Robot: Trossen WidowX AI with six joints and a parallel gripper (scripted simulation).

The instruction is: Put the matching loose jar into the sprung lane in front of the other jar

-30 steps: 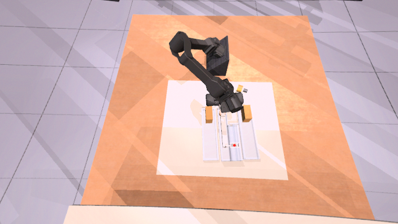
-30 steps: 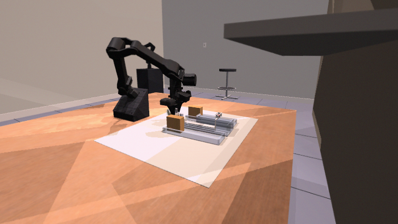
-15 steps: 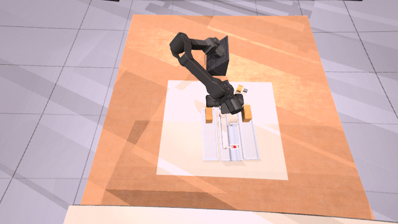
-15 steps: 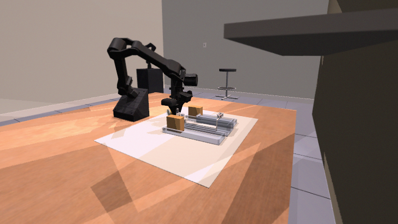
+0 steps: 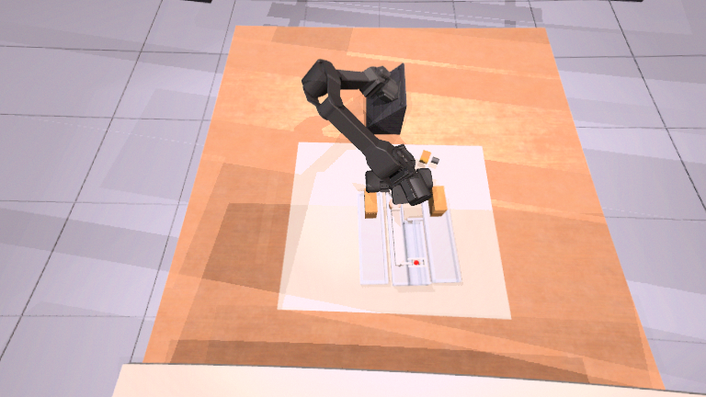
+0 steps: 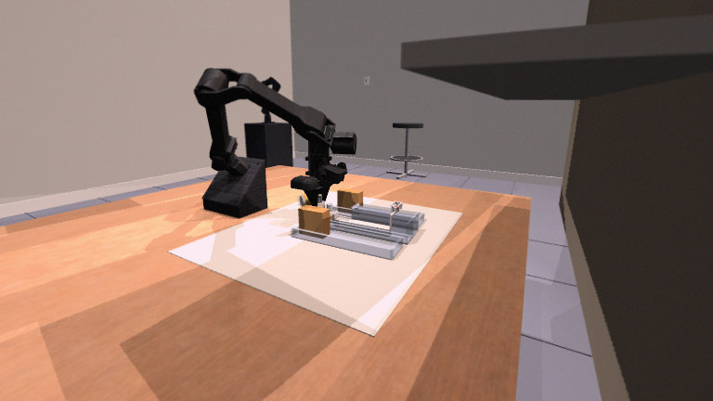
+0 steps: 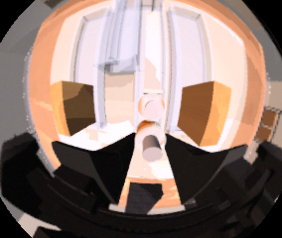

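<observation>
The sprung lane is 150 mm ahead of my gripper tip, 50 mm to the left of it and 30 mm below it. From my gripper tip the other things lie so: red mark (210 mm ahead, 80 mm to the left, 20 mm above).
</observation>
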